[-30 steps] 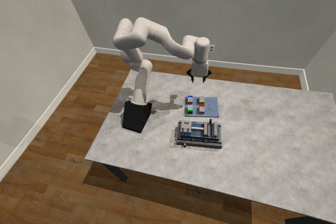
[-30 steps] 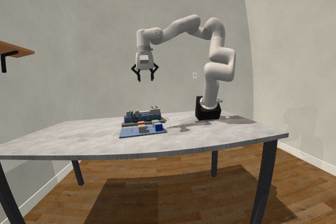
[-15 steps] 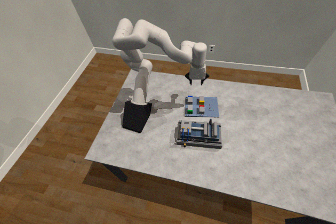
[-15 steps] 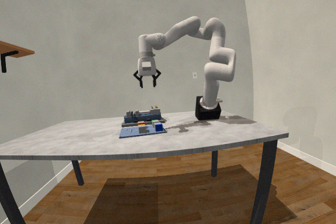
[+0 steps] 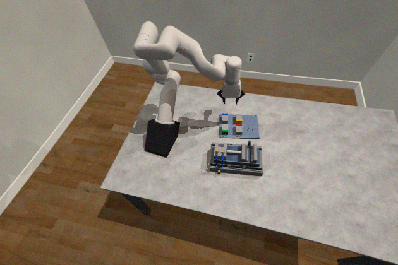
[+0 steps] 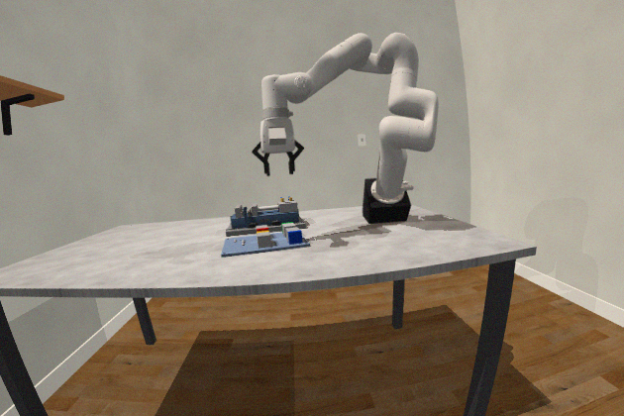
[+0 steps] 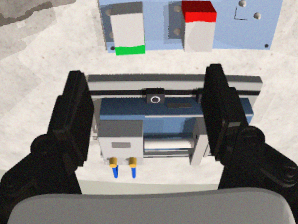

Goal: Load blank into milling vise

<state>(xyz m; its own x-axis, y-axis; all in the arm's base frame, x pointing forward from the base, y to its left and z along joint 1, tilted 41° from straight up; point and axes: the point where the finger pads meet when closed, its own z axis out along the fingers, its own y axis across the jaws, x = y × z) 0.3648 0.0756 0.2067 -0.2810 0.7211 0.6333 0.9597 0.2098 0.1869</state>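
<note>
The blue-ended blank is 30 mm behind my hand, 10 mm to the left of it and 200 mm below it. Also, from my hand: green-ended blank (70 mm to the right, 200 mm below); yellow-ended blank (60 mm ahead, 40 mm to the left, 200 mm below); red-ended blank (80 mm ahead, 50 mm to the right, 200 mm below).
</note>
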